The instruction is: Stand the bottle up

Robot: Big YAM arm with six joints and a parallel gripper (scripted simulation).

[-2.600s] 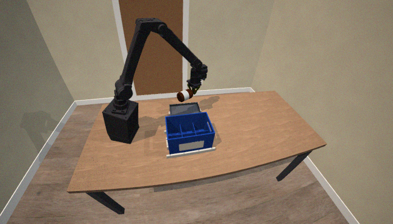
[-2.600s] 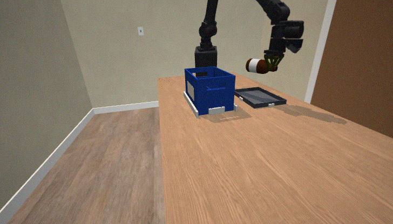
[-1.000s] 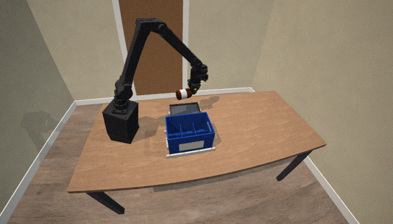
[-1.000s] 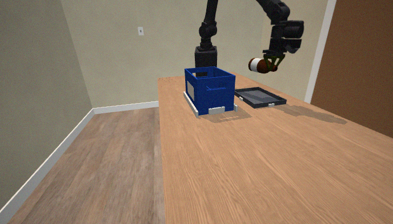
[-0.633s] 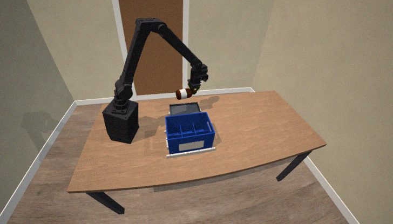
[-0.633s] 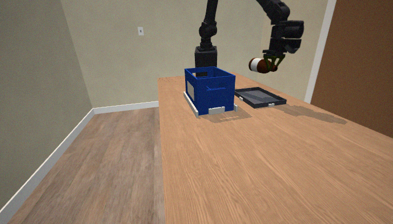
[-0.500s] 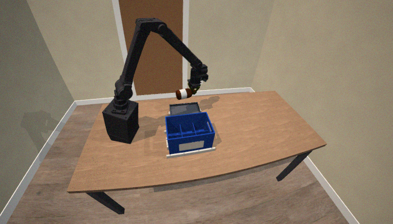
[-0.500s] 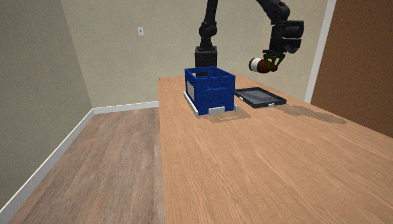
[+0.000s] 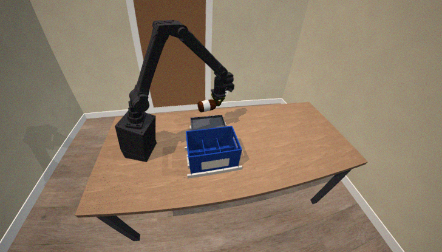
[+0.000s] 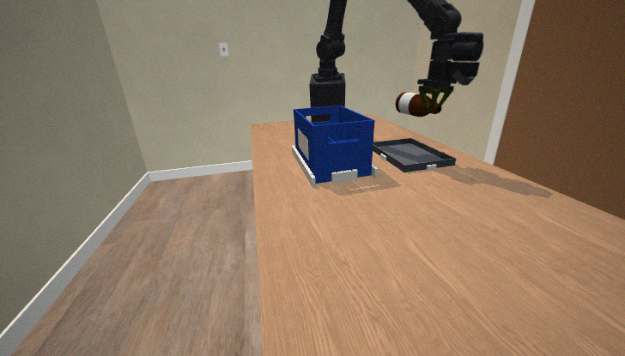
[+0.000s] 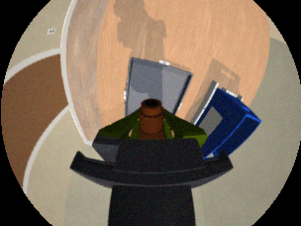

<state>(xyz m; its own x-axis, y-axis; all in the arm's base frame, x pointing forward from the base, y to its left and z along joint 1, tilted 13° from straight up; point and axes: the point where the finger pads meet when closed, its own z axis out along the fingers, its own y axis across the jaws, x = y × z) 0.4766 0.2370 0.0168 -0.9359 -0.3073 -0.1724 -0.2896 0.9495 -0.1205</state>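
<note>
The brown bottle lies 50 mm behind my hand and 20 mm to the right of it. Also, from my hand: dark grey tray: 170 mm below, 70 mm behind, 30 mm to the right; then blue crate: 330 mm to the right, 100 mm below, 60 mm behind.
</note>
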